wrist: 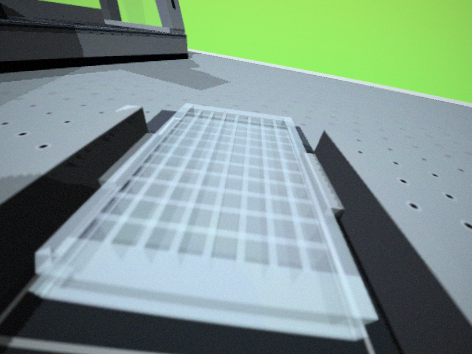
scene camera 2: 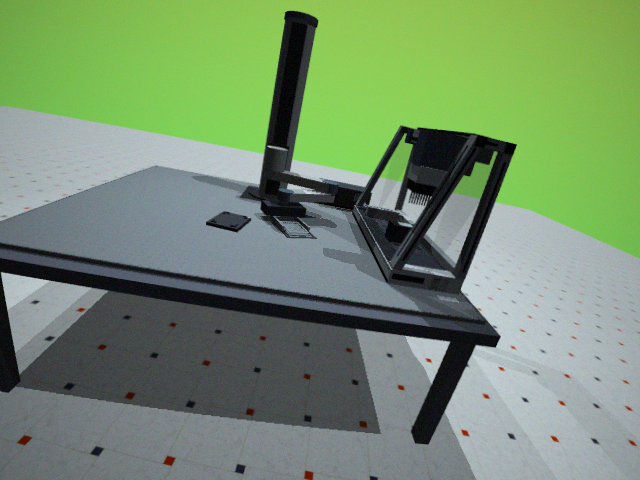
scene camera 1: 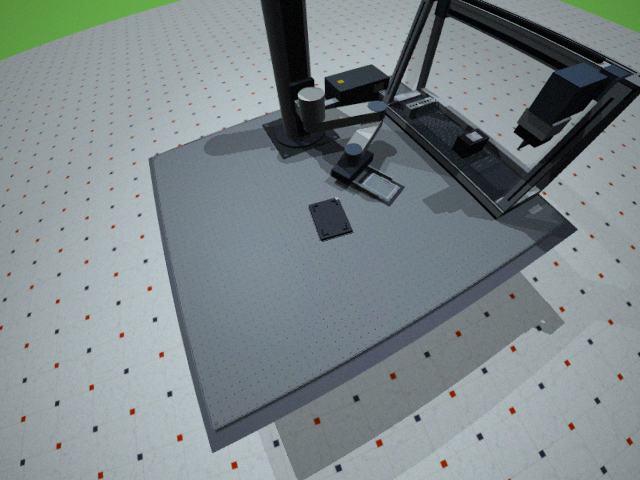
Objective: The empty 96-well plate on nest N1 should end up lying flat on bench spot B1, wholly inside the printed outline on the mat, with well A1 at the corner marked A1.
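Places are measured from the arm's base along level axes (x ahead, y up, z right), in millimetres.
Pixels of known places: gripper, fingertip midpoint: [wrist: 232, 134] [scene camera 2: 296, 229] [scene camera 1: 384, 187]; arm's base, origin of the base link: [scene camera 2: 271, 198] [scene camera 1: 300, 133].
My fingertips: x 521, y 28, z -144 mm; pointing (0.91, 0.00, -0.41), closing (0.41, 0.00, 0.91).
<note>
For each thing: its top centre in the pictures, then the offset to it from my fingertips. "*": a spot on its surface instead. Level surfaces: height alone.
- clear 96-well plate, middle of its top: [wrist: 229, 151] [scene camera 2: 294, 226] [scene camera 1: 380, 185] dx -20, dy +1, dz +9 mm
- dark flat base, middle of its top: [wrist: 220, 176] [scene camera 2: 294, 229] [scene camera 1: 379, 186] dx -24, dy -13, dz +7 mm
- dark mat, its level: dy -3 mm
- framed liquid-handling machine, surface spot: [wrist: 135, 47] * dx +182, dy +9, dz -306 mm
- pipette head, surface spot: [scene camera 2: 436, 149] * dx +258, dy +420, dz -361 mm
- dark box, surface spot: [scene camera 1: 356, 85] * dx -569, dy +100, dz -207 mm
The clear 96-well plate [scene camera 1: 380, 183] [scene camera 2: 292, 226] [wrist: 215, 200] lies flat and level on nest N1, a dark flat base [scene camera 1: 394, 197] [wrist: 100, 326] that shows around its edges. My gripper [scene camera 1: 385, 188] [scene camera 2: 296, 228] [wrist: 232, 134] is shut on the plate: in the wrist view the pads of both fingers touch its two long sides. Any gap between plate and nest is too small to tell. Bench spot B1 is a dark mat [scene camera 1: 330, 219] [scene camera 2: 228, 221] with printed corner marks; a small white mark shows at one corner, too small to read.
The arm's column [scene camera 1: 286, 72] [scene camera 2: 292, 93] stands behind the nest. A framed liquid-handling machine [scene camera 1: 449, 175] [scene camera 2: 373, 248] [wrist: 135, 47] stands to the right, with a pipette head [scene camera 1: 573, 93] [scene camera 2: 436, 149] hanging inside. A dark box [scene camera 1: 356, 85] sits behind the arm.
</note>
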